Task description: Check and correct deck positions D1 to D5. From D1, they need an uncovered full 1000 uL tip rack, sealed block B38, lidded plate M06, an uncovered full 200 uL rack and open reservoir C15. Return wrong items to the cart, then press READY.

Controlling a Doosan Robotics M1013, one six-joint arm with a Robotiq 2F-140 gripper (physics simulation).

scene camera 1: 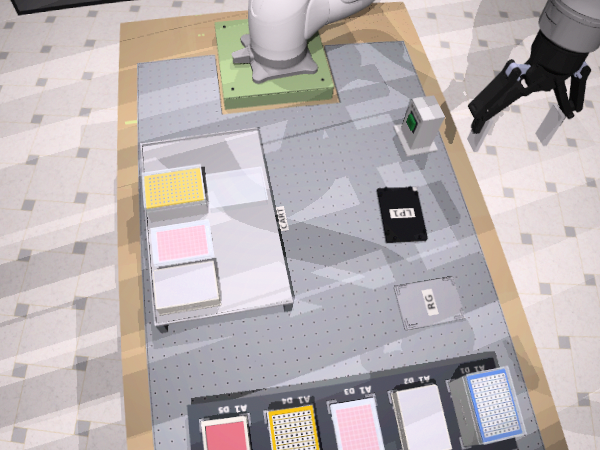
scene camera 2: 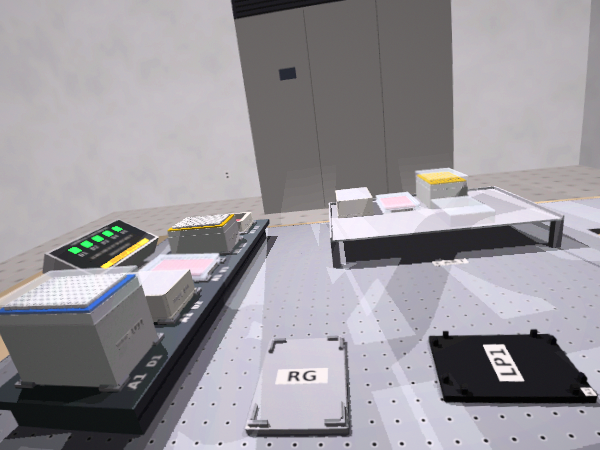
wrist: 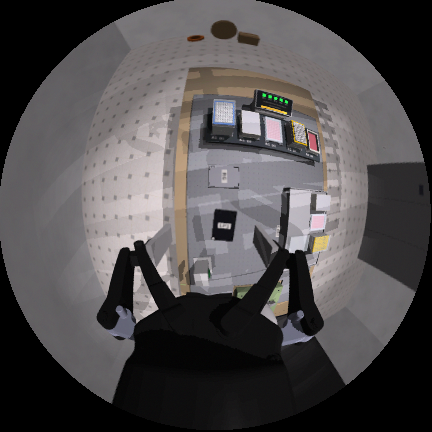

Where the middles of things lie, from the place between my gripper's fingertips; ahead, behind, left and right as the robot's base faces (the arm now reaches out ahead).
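From my hand: black LP1 pad (scene camera 2: pixel 523 368), 9 cm behind, 5 cm to the right, 40 cm below; small white device (scene camera 1: pixel 424 118), 7 cm to the left, 30 cm behind, 35 cm below; grey RG pad (scene camera 2: pixel 302 389), slightly to the right, a good way ahead, well below.
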